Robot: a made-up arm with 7 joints. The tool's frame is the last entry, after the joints. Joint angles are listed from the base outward.
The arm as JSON. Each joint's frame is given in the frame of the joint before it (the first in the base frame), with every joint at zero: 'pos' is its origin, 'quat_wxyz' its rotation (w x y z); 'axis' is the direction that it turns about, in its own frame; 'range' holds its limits. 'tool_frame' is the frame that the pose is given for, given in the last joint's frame.
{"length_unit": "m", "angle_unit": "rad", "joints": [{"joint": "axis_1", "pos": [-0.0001, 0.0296, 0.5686], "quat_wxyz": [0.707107, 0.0, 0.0, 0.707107], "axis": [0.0, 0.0, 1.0], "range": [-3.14, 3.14]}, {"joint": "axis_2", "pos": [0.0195, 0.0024, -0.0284], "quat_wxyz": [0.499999, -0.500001, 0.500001, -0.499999], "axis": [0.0, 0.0, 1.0], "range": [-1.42, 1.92]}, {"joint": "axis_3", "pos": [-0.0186, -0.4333, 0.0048], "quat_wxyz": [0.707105, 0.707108, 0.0, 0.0], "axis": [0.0, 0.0, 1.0], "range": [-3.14, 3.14]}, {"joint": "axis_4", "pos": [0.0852, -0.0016, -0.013], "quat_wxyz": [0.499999, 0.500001, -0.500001, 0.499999], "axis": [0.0, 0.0, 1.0], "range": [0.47, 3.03]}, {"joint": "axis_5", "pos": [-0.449, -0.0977, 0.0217], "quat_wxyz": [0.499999, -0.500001, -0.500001, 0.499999], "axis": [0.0, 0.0, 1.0], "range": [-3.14, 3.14]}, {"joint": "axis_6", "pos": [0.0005, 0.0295, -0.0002], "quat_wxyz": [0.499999, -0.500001, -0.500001, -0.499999], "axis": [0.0, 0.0, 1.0], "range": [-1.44, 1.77]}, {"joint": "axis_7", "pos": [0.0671, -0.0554, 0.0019], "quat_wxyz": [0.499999, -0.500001, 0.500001, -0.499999], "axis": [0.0, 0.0, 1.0], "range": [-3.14, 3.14]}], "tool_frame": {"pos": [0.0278, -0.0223, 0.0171], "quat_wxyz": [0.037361, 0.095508, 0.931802, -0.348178]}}
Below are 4 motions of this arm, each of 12 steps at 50 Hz.
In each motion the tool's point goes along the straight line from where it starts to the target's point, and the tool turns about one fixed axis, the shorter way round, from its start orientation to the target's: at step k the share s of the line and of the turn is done. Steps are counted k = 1, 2, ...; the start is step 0. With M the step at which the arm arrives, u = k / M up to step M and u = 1 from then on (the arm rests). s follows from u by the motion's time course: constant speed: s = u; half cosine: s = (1 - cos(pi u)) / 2; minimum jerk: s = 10 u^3 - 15 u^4 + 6 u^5.
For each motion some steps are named. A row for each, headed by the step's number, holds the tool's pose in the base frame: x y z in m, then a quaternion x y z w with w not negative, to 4 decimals.
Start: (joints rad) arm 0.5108 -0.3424 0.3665 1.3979 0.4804 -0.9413 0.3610
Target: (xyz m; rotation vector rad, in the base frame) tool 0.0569 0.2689 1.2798 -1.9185 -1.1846 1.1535
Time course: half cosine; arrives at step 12
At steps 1, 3, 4, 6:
1: 0.1554 0.3238 1.2444 -0.7028 -0.4075 0.4989 0.3019
3: 0.1424 0.3166 1.2491 -0.7056 -0.4127 0.4906 0.3018
4: 0.1321 0.3108 1.2528 -0.7079 -0.4169 0.4839 0.3016
6: 0.1070 0.2968 1.2618 -0.7131 -0.4268 0.4676 0.3011

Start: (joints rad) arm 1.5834 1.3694 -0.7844 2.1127 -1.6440 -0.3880 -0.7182
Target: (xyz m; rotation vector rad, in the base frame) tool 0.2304 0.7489 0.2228 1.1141 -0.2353 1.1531
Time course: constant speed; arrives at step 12
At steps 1, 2, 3, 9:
1: 0.2752 0.7902 0.3008 0.4612 -0.1638 0.6086 0.6246
2: 0.2711 0.7865 0.2937 0.4649 -0.1585 0.6005 0.6310
3: 0.2670 0.7827 0.2866 0.4685 -0.1533 0.5924 0.6372
9: 0.2426 0.7602 0.2441 0.4888 -0.1214 0.5419 0.6728

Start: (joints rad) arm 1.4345 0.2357 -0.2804 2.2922 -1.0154 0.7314 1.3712
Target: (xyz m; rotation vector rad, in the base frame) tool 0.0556 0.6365 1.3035 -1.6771 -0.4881 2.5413
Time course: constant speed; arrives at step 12
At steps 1, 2, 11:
1: 0.1826 0.6084 1.2867 -0.6099 -0.0499 0.7833 0.1090
2: 0.1710 0.6110 1.2882 -0.6045 -0.0598 0.7878 0.1018
11: 0.0671 0.6339 1.3020 -0.5502 -0.1485 0.8209 0.0363

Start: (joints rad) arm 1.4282 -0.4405 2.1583 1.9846 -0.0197 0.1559 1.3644
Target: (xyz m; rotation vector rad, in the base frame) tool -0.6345 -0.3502 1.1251 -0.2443 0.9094 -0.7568
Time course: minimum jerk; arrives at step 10
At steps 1, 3, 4, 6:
1: -0.5446 -0.5033 1.1303 -0.1606 0.4489 -0.2607 0.8395
3: -0.5586 -0.4794 1.1295 -0.1536 0.4459 -0.2757 0.8376
4: -0.5726 -0.4556 1.1287 -0.1465 0.4428 -0.2907 0.8354
6: -0.6057 -0.3992 1.1268 -0.1297 0.4350 -0.3258 0.8294

